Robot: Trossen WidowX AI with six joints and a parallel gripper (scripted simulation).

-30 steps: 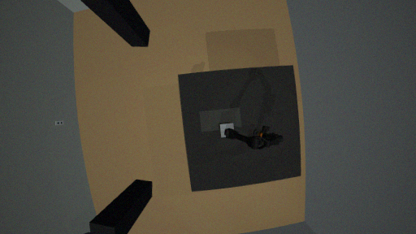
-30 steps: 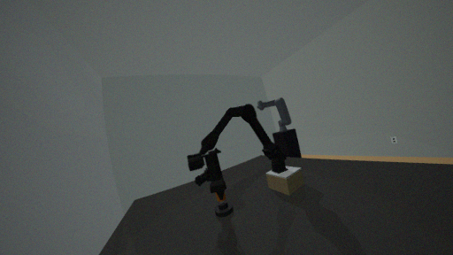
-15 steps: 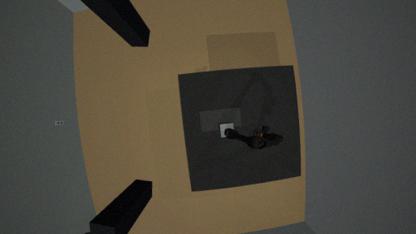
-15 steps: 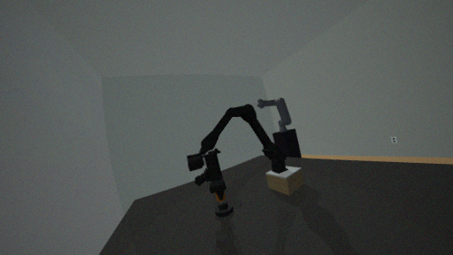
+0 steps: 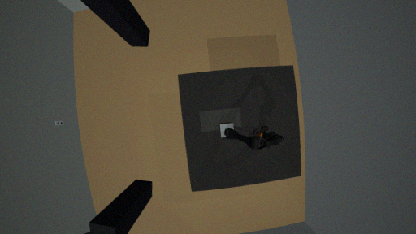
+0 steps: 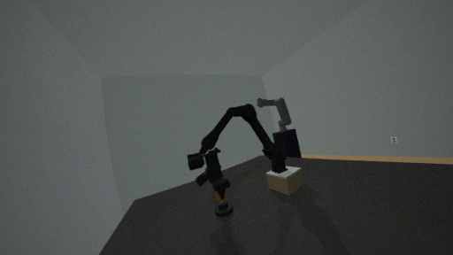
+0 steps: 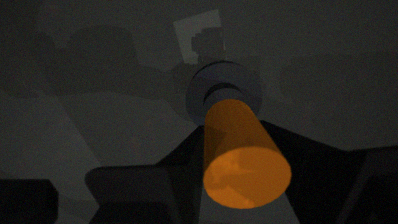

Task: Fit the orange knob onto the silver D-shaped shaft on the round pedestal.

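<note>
Now: gripper tip 3 cm below the orange knob. The rest, counted from my gripper tip: dark round pedestal: 4 cm below.
</note>
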